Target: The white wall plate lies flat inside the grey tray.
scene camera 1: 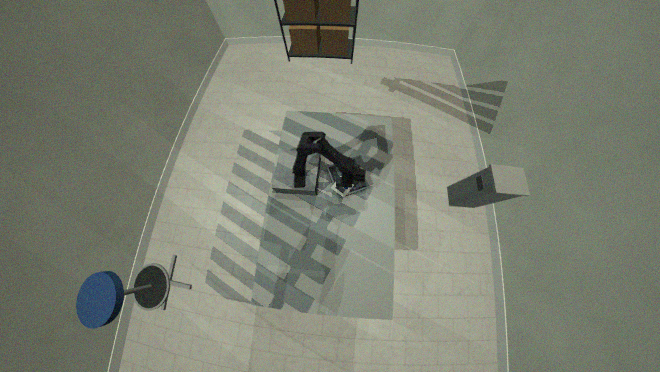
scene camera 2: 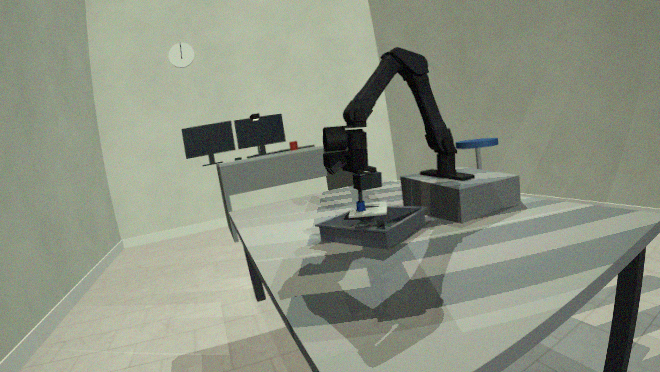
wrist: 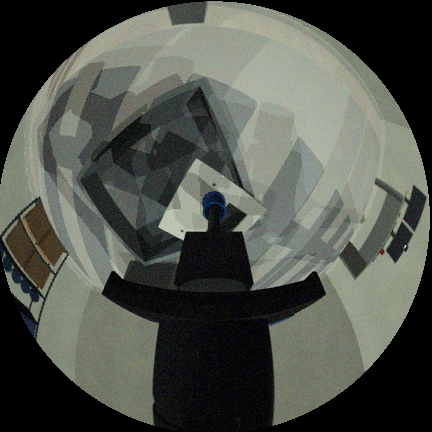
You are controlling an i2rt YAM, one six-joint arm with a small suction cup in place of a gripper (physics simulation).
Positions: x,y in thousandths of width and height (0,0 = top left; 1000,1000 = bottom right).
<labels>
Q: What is my suction cup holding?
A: A white wall plate.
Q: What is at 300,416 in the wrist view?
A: A tray.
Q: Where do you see my suction cup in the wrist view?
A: At 487,457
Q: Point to a white wall plate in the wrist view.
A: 427,490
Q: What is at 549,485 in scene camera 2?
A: My suction cup.
</labels>
